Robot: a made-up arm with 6 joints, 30 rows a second.
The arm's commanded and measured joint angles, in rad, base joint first. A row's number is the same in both.
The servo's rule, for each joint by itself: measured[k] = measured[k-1] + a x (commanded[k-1-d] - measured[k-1]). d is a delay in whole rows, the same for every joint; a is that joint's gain. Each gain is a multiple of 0.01, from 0.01 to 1. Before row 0 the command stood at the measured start. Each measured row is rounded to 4 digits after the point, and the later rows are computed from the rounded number. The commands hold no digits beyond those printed.
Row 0, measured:
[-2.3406, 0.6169, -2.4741, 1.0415, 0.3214, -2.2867]
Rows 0 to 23, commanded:
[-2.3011, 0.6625, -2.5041, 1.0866, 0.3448, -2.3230]
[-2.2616, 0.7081, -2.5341, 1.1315, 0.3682, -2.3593]
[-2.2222, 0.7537, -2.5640, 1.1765, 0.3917, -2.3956]
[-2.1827, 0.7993, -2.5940, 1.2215, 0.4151, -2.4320]
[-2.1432, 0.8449, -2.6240, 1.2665, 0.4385, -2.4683]
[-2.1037, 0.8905, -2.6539, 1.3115, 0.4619, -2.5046]
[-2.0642, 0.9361, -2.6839, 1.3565, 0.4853, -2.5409]
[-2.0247, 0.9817, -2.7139, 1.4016, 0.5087, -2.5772]
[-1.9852, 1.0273, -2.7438, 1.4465, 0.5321, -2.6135]
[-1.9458, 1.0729, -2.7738, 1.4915, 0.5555, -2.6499]
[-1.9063, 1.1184, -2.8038, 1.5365, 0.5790, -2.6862]
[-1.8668, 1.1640, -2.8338, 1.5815, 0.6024, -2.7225]
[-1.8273, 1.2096, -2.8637, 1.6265, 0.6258, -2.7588]
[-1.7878, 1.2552, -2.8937, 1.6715, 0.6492, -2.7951]
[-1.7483, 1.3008, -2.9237, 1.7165, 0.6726, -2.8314]
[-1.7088, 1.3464, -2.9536, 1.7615, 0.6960, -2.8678]
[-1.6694, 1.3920, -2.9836, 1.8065, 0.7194, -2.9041]
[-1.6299, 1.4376, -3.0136, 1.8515, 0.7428, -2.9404]
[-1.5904, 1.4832, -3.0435, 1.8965, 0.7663, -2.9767]
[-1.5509, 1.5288, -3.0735, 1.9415, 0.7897, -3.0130]
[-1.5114, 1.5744, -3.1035, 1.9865, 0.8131, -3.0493]
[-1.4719, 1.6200, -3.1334, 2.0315, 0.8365, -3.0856]
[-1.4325, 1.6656, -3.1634, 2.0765, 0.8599, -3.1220]
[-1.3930, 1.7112, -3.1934, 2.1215, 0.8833, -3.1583]
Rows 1 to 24, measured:
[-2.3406, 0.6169, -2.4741, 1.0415, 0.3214, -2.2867]
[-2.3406, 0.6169, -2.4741, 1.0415, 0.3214, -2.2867]
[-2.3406, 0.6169, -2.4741, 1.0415, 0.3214, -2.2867]
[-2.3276, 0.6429, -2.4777, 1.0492, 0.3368, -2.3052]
[-2.3058, 0.6801, -2.4845, 1.0632, 0.3575, -2.3328]
[-2.2782, 0.7221, -2.4940, 1.0825, 0.3801, -2.3648]
[-2.2467, 0.7661, -2.5060, 1.1061, 0.4032, -2.3991]
[-2.2125, 0.8110, -2.5202, 1.1334, 0.4265, -2.4344]
[-2.1766, 0.8563, -2.5362, 1.1637, 0.4499, -2.4702]
[-2.1395, 0.9018, -2.5539, 1.1965, 0.4733, -2.5063]
[-2.1016, 0.9473, -2.5731, 1.2314, 0.4967, -2.5425]
[-2.0632, 0.9929, -2.5936, 1.2680, 0.5201, -2.5787]
[-2.0245, 1.0385, -2.6152, 1.3060, 0.5435, -2.6150]
[-1.9855, 1.0840, -2.6378, 1.3452, 0.5669, -2.6513]
[-1.9463, 1.1296, -2.6613, 1.3854, 0.5903, -2.6876]
[-1.9070, 1.1752, -2.6856, 1.4264, 0.6137, -2.7239]
[-1.8677, 1.2208, -2.7106, 1.4681, 0.6371, -2.7602]
[-1.8283, 1.2664, -2.7362, 1.5103, 0.6605, -2.7965]
[-1.7889, 1.3120, -2.7623, 1.5530, 0.6839, -2.8329]
[-1.7495, 1.3576, -2.7889, 1.5961, 0.7073, -2.8692]
[-1.7100, 1.4032, -2.8159, 1.6395, 0.7307, -2.9055]
[-1.6705, 1.4488, -2.8432, 1.6832, 0.7542, -2.9418]
[-1.6310, 1.4944, -2.8708, 1.7271, 0.7776, -2.9781]
[-1.5915, 1.5400, -2.8987, 1.7712, 0.8010, -3.0144]
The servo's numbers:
d 3
a 0.33 0.57 0.12 0.17 0.66 0.51

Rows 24 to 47, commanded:
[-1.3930, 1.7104, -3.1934, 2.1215, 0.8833, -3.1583]
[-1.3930, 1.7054, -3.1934, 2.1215, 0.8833, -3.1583]
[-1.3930, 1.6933, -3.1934, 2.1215, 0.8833, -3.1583]
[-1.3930, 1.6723, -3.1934, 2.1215, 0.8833, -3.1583]
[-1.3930, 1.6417, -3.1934, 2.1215, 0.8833, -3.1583]
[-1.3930, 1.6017, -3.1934, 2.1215, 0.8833, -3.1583]
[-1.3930, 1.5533, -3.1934, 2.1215, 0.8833, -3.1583]
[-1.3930, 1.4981, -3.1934, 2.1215, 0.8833, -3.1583]
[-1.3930, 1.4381, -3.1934, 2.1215, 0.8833, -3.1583]
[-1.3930, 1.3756, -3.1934, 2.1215, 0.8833, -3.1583]
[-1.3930, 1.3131, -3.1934, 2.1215, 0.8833, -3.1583]
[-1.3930, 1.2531, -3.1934, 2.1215, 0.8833, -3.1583]
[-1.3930, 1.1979, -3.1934, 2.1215, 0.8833, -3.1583]
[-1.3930, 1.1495, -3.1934, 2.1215, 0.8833, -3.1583]
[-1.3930, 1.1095, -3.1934, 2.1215, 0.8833, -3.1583]
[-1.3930, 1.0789, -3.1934, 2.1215, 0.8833, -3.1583]
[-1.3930, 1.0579, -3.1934, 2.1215, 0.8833, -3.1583]
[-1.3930, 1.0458, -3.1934, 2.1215, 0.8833, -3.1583]
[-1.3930, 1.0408, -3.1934, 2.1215, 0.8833, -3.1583]
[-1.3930, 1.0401, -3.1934, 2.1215, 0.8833, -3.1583]
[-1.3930, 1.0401, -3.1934, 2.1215, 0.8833, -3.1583]
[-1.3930, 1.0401, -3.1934, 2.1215, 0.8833, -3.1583]
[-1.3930, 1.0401, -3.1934, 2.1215, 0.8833, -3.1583]
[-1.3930, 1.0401, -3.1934, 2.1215, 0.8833, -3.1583]
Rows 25 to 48, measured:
[-1.5520, 1.5856, -2.9269, 1.8155, 0.8244, -3.0507]
[-1.5126, 1.6312, -2.9553, 1.8599, 0.8478, -3.0871]
[-1.4731, 1.6768, -2.9839, 1.9044, 0.8712, -3.1234]
[-1.4467, 1.6960, -3.0090, 1.9413, 0.8792, -3.1412]
[-1.4290, 1.7014, -3.0311, 1.9719, 0.8819, -3.1499]
[-1.4171, 1.6968, -3.0506, 1.9973, 0.8828, -3.1542]
[-1.4091, 1.6828, -3.0677, 2.0184, 0.8831, -3.1563]
[-1.4038, 1.6594, -3.0828, 2.0359, 0.8832, -3.1573]
[-1.4002, 1.6265, -3.0961, 2.0505, 0.8833, -3.1578]
[-1.3978, 1.5848, -3.1078, 2.0626, 0.8833, -3.1581]
[-1.3962, 1.5354, -3.1181, 2.0726, 0.8833, -3.1582]
[-1.3951, 1.4799, -3.1271, 2.0809, 0.8833, -3.1583]
[-1.3944, 1.4204, -3.1351, 2.0878, 0.8833, -3.1583]
[-1.3939, 1.3592, -3.1421, 2.0935, 0.8833, -3.1583]
[-1.3936, 1.2987, -3.1483, 2.0983, 0.8833, -3.1583]
[-1.3934, 1.2412, -3.1537, 2.1022, 0.8833, -3.1583]
[-1.3933, 1.1889, -3.1585, 2.1055, 0.8833, -3.1583]
[-1.3932, 1.1436, -3.1627, 2.1082, 0.8833, -3.1583]
[-1.3931, 1.1067, -3.1664, 2.1105, 0.8833, -3.1583]
[-1.3931, 1.0789, -3.1696, 2.1124, 0.8833, -3.1583]
[-1.3931, 1.0600, -3.1725, 2.1139, 0.8833, -3.1583]
[-1.3931, 1.0491, -3.1750, 2.1152, 0.8833, -3.1583]
[-1.3931, 1.0440, -3.1772, 2.1163, 0.8833, -3.1583]
[-1.3931, 1.0418, -3.1791, 2.1172, 0.8833, -3.1583]

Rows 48 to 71, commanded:
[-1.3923, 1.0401, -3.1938, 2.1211, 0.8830, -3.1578]
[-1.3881, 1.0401, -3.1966, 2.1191, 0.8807, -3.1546]
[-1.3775, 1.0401, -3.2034, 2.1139, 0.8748, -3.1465]
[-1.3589, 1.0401, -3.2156, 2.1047, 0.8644, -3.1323]
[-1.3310, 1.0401, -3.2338, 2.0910, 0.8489, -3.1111]
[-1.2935, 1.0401, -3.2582, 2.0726, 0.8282, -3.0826]
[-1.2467, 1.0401, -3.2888, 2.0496, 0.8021, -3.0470]
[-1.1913, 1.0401, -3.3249, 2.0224, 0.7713, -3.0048]
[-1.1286, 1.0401, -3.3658, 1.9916, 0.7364, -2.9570]
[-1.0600, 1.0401, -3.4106, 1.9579, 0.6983, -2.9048]
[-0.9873, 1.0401, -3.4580, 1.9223, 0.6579, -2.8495]
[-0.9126, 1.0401, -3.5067, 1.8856, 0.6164, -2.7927]
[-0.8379, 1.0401, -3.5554, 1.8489, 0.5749, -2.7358]
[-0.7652, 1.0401, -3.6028, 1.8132, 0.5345, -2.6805]
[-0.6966, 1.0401, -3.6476, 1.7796, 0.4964, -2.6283]
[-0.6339, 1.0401, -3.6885, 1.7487, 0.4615, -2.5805]
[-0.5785, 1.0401, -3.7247, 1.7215, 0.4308, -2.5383]
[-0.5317, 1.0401, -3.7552, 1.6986, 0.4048, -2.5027]
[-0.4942, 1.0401, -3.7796, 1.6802, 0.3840, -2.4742]
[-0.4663, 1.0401, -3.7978, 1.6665, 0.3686, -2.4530]
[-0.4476, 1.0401, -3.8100, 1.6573, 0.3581, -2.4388]
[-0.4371, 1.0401, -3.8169, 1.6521, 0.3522, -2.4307]
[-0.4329, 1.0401, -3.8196, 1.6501, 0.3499, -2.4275]
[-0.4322, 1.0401, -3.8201, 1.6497, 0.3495, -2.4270]
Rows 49 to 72, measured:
[-1.3931, 1.0408, -3.1808, 2.1179, 0.8833, -3.1583]
[-1.3931, 1.0404, -3.1823, 2.1185, 0.8833, -3.1583]
[-1.3931, 1.0402, -3.1836, 2.1190, 0.8833, -3.1583]
[-1.3928, 1.0401, -3.1848, 2.1194, 0.8831, -3.1580]
[-1.3912, 1.0401, -3.1862, 2.1193, 0.8815, -3.1563]
[-1.3867, 1.0401, -3.1883, 2.1184, 0.8771, -3.1513]
[-1.3775, 1.0401, -3.1916, 2.1161, 0.8687, -3.1416]
[-1.3622, 1.0401, -3.1967, 2.1118, 0.8556, -3.1260]
[-1.3395, 1.0401, -3.2041, 2.1051, 0.8375, -3.1039]
[-1.3089, 1.0401, -3.2143, 2.0957, 0.8141, -3.0749]
[-1.2701, 1.0401, -3.2276, 2.0832, 0.7859, -3.0391]
[-1.2234, 1.0401, -3.2442, 2.0676, 0.7532, -2.9972]
[-1.1695, 1.0401, -3.2642, 2.0490, 0.7170, -2.9501]
[-1.1094, 1.0401, -3.2875, 2.0275, 0.6780, -2.8988]
[-1.0445, 1.0401, -3.3138, 2.0034, 0.6373, -2.8447]
[-0.9763, 1.0401, -3.3428, 1.9771, 0.5961, -2.7892]
[-0.9066, 1.0401, -3.3740, 1.9492, 0.5554, -2.7338]
[-0.8373, 1.0401, -3.4068, 1.9204, 0.5165, -2.6800]
[-0.7702, 1.0401, -3.4406, 1.8912, 0.4802, -2.6293]
[-0.7069, 1.0401, -3.4747, 1.8624, 0.4476, -2.5829]
[-0.6491, 1.0401, -3.5084, 1.8346, 0.4194, -2.5420]
[-0.5980, 1.0401, -3.5409, 1.8084, 0.3960, -2.5074]
[-0.5545, 1.0401, -3.5717, 1.7843, 0.3779, -2.4797]
[-0.5192, 1.0401, -3.6003, 1.7627, 0.3648, -2.4588]

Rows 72 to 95, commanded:
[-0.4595, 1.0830, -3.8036, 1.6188, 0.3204, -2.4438]
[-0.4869, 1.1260, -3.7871, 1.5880, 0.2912, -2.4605]
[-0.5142, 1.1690, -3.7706, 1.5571, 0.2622, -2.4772]
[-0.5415, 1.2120, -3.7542, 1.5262, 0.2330, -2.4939]
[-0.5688, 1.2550, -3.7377, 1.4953, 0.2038, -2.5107]
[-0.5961, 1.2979, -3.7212, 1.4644, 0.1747, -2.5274]
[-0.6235, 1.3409, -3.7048, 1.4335, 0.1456, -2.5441]
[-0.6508, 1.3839, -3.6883, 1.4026, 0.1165, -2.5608]
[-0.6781, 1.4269, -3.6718, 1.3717, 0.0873, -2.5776]
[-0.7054, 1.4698, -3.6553, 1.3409, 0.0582, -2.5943]
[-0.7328, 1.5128, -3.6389, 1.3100, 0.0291, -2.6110]
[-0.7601, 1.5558, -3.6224, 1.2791, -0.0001, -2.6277]
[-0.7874, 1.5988, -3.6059, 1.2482, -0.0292, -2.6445]
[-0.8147, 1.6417, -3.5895, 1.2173, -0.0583, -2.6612]
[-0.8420, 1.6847, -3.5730, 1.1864, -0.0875, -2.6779]
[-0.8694, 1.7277, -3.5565, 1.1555, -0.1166, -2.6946]
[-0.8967, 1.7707, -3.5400, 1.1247, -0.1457, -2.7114]
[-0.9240, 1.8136, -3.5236, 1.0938, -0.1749, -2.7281]
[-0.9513, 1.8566, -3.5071, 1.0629, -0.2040, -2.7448]
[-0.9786, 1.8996, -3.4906, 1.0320, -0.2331, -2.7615]
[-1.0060, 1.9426, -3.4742, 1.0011, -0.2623, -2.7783]
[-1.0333, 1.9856, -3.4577, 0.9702, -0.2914, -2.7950]
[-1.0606, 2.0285, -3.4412, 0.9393, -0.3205, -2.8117]
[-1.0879, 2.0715, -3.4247, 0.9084, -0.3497, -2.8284]
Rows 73 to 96, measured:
[-0.4921, 1.0401, -3.6263, 1.7439, 0.3565, -2.4445]
[-0.4726, 1.0401, -3.6495, 1.7280, 0.3521, -2.4358]
[-0.4593, 1.0401, -3.6700, 1.7147, 0.3504, -2.4313]
[-0.4594, 1.0646, -3.6860, 1.6984, 0.3306, -2.4377]
[-0.4685, 1.0996, -3.6981, 1.6796, 0.3046, -2.4493]
[-0.4836, 1.1392, -3.7068, 1.6588, 0.2766, -2.4635]
[-0.5027, 1.1807, -3.7125, 1.6363, 0.2478, -2.4790]
[-0.5245, 1.2231, -3.7155, 1.6123, 0.2188, -2.4952]
[-0.5481, 1.2657, -3.7162, 1.5872, 0.1897, -2.5116]
[-0.5730, 1.3086, -3.7148, 1.5611, 0.1606, -2.5282]
[-0.5987, 1.3515, -3.7116, 1.5342, 0.1315, -2.5448]
[-0.6249, 1.3945, -3.7068, 1.5066, 0.1023, -2.5615]
[-0.6515, 1.4374, -3.7006, 1.4784, 0.0732, -2.5782]
[-0.6783, 1.4804, -3.6932, 1.4498, 0.0441, -2.5949]
[-0.7053, 1.5234, -3.6847, 1.4208, 0.0149, -2.6116]
[-0.7324, 1.5664, -3.6752, 1.3915, -0.0142, -2.6284]
[-0.7596, 1.6093, -3.6649, 1.3619, -0.0433, -2.6451]
[-0.7868, 1.6523, -3.6539, 1.3321, -0.0725, -2.6618]
[-0.8141, 1.6953, -3.6422, 1.3021, -0.1016, -2.6785]
[-0.8414, 1.7383, -3.6299, 1.2719, -0.1307, -2.6953]
[-0.8687, 1.7812, -3.6171, 1.2416, -0.1599, -2.7120]
[-0.8960, 1.8242, -3.6039, 1.2112, -0.1890, -2.7287]
[-0.9233, 1.8672, -3.5903, 1.1807, -0.2181, -2.7454]
[-0.9506, 1.9102, -3.5764, 1.1502, -0.2473, -2.7622]

